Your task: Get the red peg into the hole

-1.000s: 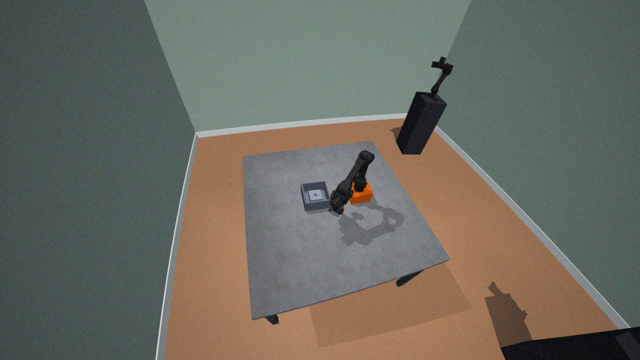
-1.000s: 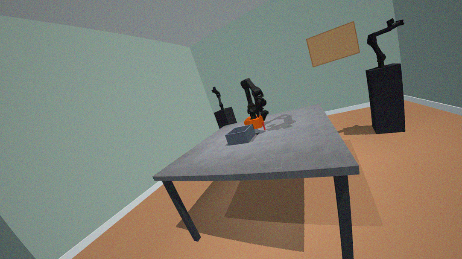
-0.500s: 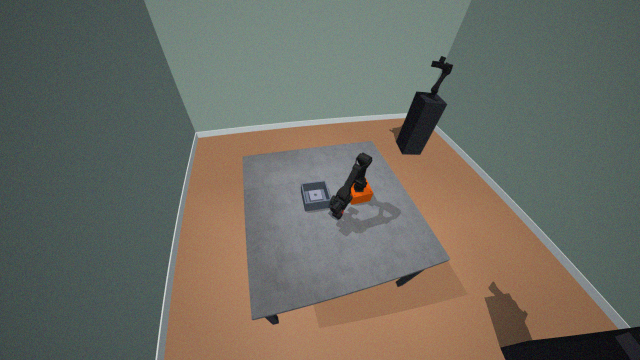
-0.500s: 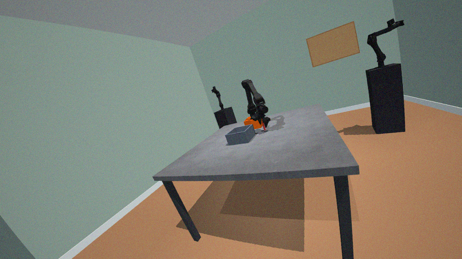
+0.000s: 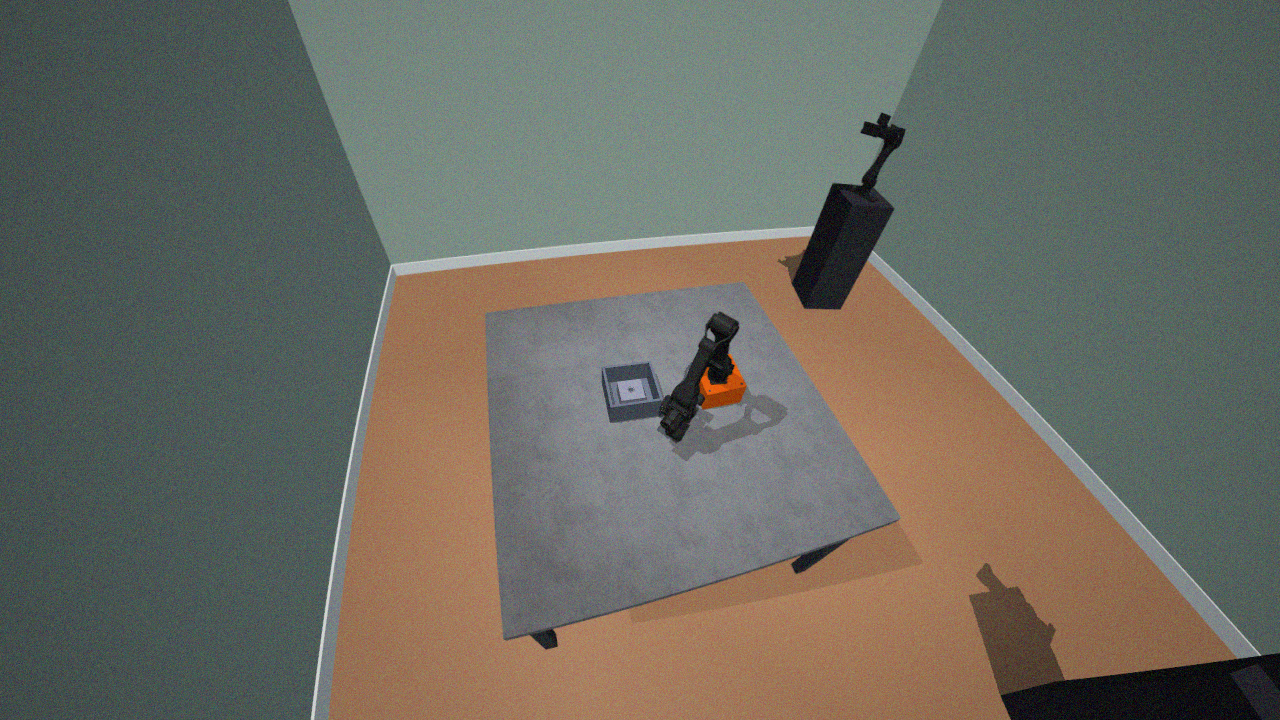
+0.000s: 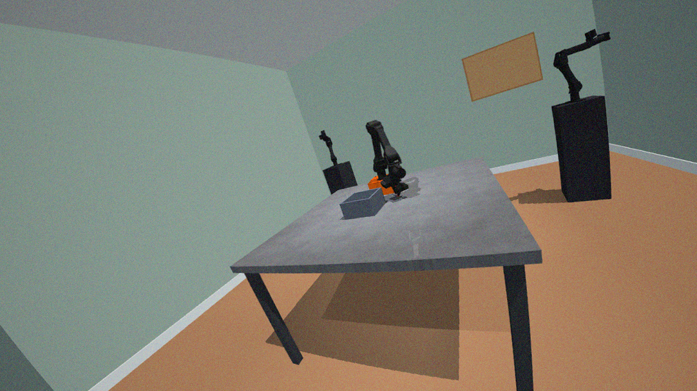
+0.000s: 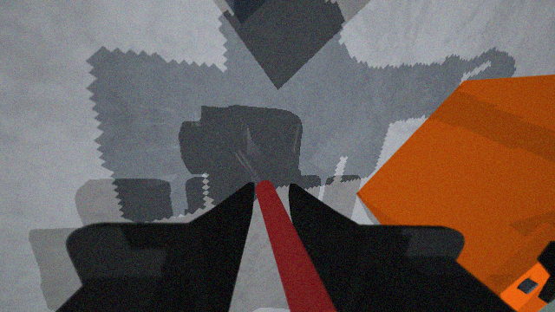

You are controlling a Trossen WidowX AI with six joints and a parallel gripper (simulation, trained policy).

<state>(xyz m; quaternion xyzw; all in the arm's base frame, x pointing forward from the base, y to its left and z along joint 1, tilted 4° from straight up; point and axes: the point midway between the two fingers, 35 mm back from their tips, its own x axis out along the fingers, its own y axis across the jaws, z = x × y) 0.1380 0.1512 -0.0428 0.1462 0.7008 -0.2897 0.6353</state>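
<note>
The pale plate lies 200 mm ahead of my gripper tip, 120 mm to the right of it and 40 mm above it. Also, from my gripper tip: small red peg 30 mm above, 10 mm to the left; then grey box 200 mm ahead, 120 mm to the right, 20 mm above.
</note>
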